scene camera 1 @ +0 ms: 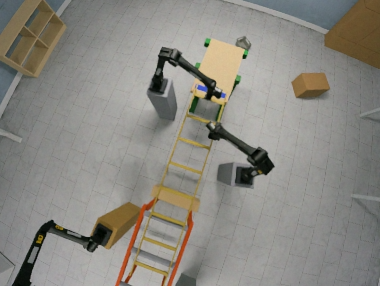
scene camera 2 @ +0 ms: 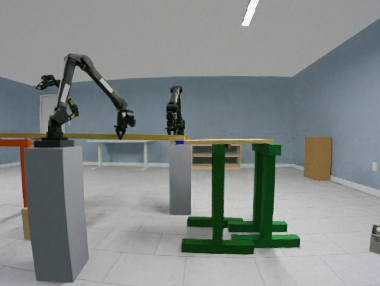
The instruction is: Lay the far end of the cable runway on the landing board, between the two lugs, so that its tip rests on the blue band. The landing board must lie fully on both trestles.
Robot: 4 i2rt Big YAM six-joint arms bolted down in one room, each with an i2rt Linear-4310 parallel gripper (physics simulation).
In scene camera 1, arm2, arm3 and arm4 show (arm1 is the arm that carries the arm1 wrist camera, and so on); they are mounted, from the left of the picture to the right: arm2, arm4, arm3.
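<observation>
The yellow cable runway (scene camera 1: 186, 167) (scene camera 2: 100, 136) reaches the landing board (scene camera 1: 222, 60) (scene camera 2: 230, 141). Its far tip is at the blue band (scene camera 1: 202, 88) (scene camera 2: 179, 142), partly hidden by arm4, and looks level with the board top. The lugs are too small to make out. The board lies across both green trestles (scene camera 2: 218, 195) (scene camera 2: 267, 195). Arm4's gripper (scene camera 1: 209, 96) is shut on the runway's far end. Arm3's gripper (scene camera 1: 210, 125) is shut on the right rail farther back. In scene camera 2, the left arm's gripper (scene camera 2: 120, 136) and the middle arm's gripper (scene camera 2: 176, 133) are at the runway. Arm2's gripper is outside the picture.
An orange stand (scene camera 1: 132, 245) (scene camera 2: 24, 175) carries the near part of the runway. A wooden crosspiece (scene camera 1: 175, 196) lies at its front. Grey pedestals (scene camera 1: 164, 102) (scene camera 1: 227, 174) flank the runway. A cardboard box (scene camera 1: 310, 85) and a small grey object (scene camera 1: 243, 42) are on the floor.
</observation>
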